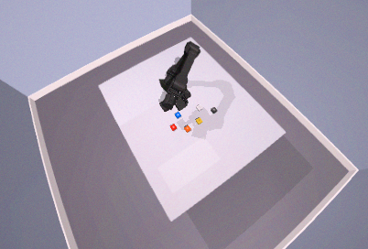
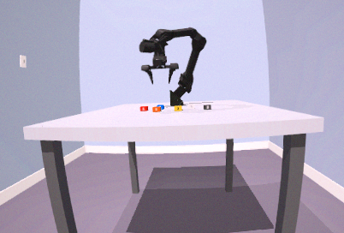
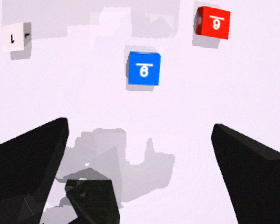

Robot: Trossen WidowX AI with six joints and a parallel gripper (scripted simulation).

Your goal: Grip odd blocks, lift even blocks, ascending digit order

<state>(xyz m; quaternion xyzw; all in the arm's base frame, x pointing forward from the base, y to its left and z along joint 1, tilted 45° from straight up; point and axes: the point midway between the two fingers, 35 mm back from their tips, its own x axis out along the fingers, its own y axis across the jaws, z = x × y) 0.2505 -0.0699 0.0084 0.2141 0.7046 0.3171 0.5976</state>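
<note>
Now: gripper tip 13 cm short of the orange block and 12 cm above it. Also, from my gripper tip: yellow block (12 cm ahead, 10 cm to the left, 12 cm below); then red block (7 cm ahead, 7 cm to the right, 12 cm below); then blue block (1 cm ahead, 12 cm below).
</note>
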